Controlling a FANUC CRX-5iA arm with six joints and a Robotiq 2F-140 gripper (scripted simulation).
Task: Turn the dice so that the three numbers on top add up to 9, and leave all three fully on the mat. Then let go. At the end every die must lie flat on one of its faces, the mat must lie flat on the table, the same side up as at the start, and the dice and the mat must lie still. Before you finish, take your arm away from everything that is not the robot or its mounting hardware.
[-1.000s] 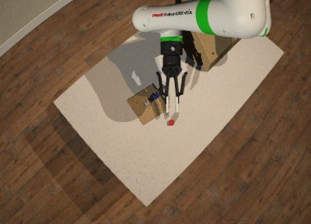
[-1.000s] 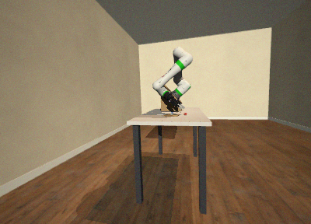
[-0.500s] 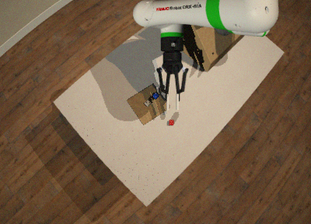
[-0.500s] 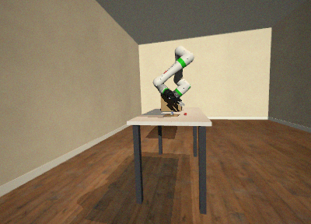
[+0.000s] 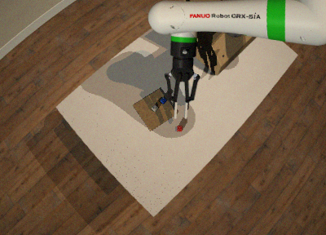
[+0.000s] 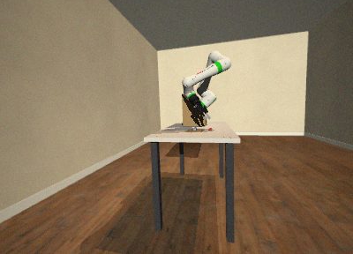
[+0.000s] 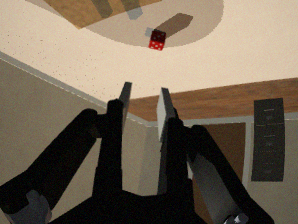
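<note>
The red die lies 120 mm below my hand, 30 mm to the left of it and 30 mm ahead of it. Also, from my hand: white die: 110 mm to the right, 110 mm below, 20 mm ahead; then mat: 120 mm below, 110 mm to the right, 20 mm ahead; then blue die: 110 mm below, 100 mm to the right, 30 mm behind.
</note>
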